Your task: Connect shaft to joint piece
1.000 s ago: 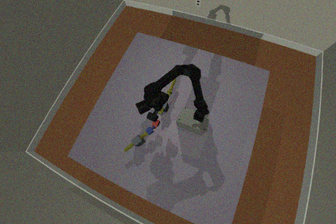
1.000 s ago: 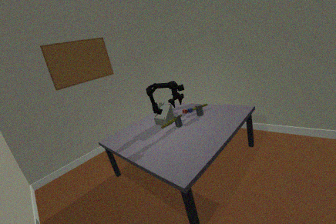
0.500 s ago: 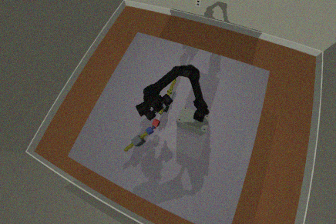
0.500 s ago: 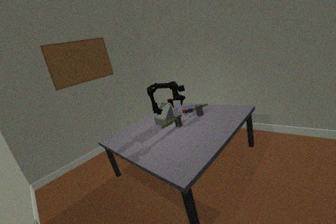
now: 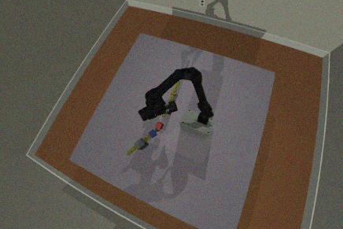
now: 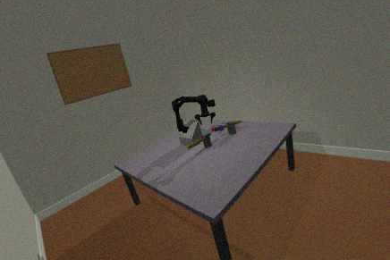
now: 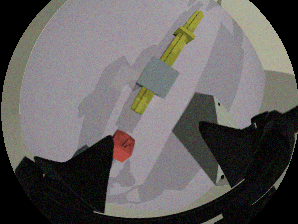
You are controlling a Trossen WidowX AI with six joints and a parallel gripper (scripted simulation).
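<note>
Now: gripper tip 90 mm to the right of the red square joint piece, 80 mm above it and 10 mm short of it.
</note>
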